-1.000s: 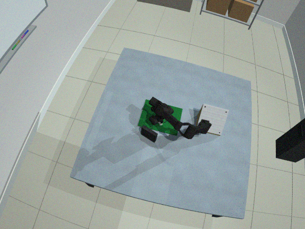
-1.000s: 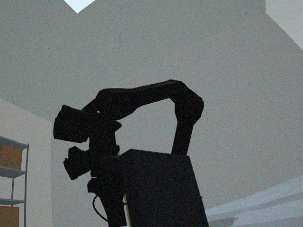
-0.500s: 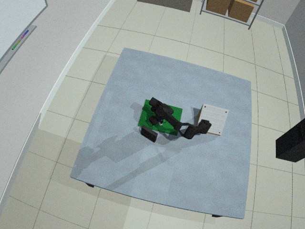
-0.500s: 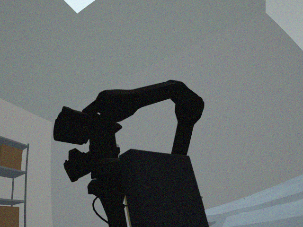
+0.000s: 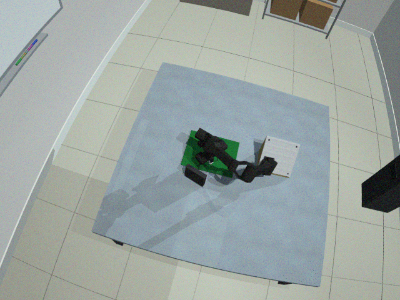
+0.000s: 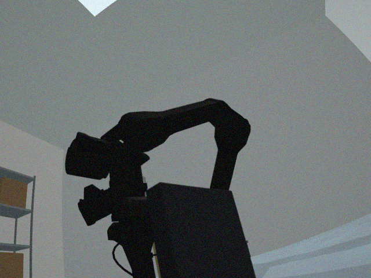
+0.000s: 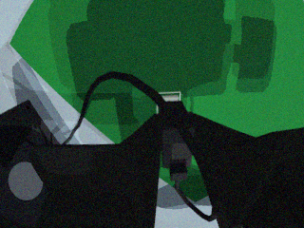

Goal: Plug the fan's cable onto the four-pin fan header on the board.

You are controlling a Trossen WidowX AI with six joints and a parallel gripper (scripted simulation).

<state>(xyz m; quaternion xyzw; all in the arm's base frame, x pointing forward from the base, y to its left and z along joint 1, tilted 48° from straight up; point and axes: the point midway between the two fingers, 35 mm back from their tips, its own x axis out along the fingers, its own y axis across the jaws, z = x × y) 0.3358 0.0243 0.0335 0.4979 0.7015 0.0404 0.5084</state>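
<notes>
My gripper tip is 3 cm above the pale four-pin fan header and 1 cm past it. The rest, counted from my gripper tip: black plug 1 cm behind, 1 cm above; black fan 12 cm to the left, 5 cm ahead, 3 cm above.
</notes>
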